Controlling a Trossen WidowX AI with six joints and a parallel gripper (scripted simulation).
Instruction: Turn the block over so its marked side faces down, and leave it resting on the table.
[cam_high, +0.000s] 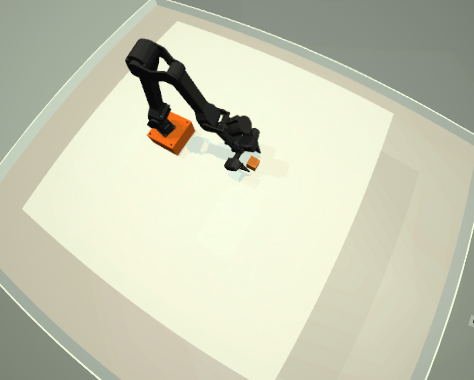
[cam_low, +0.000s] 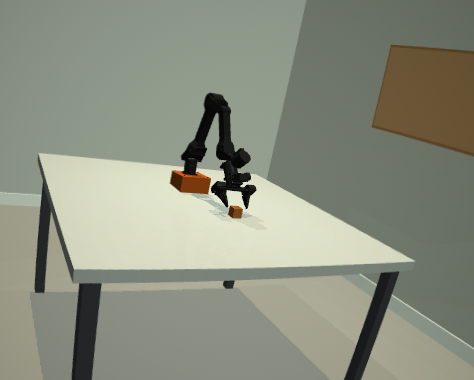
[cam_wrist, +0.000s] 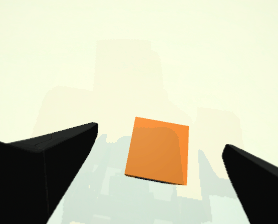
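Now: gripper tip 2 cm past the block and 2 cm above it.
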